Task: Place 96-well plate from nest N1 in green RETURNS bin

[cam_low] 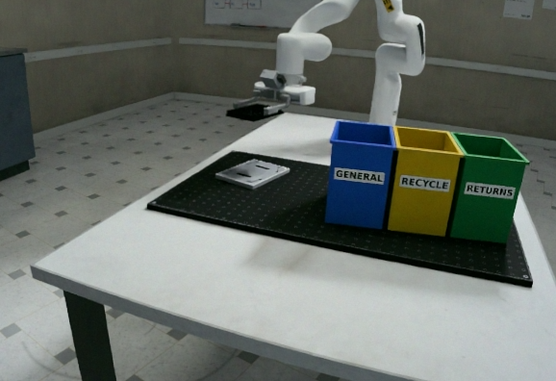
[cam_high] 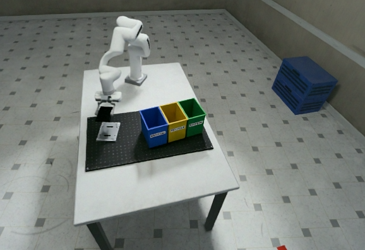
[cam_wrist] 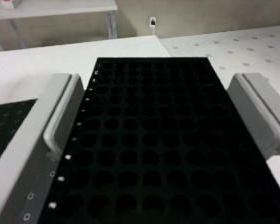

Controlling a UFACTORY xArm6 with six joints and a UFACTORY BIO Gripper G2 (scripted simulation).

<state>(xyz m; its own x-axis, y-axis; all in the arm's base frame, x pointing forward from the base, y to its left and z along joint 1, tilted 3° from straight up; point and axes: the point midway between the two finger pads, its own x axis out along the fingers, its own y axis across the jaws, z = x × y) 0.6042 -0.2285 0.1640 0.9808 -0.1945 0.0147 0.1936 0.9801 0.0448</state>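
Now: the green returns bin 3 cm ahead of my hand, 55 cm to the left of it and 9 cm below it. Also, from my hand: blue general bin (8 cm ahead, 29 cm to the left, 9 cm below); then black 96-well plate (1 cm below); then plate nest N1 (17 cm below).
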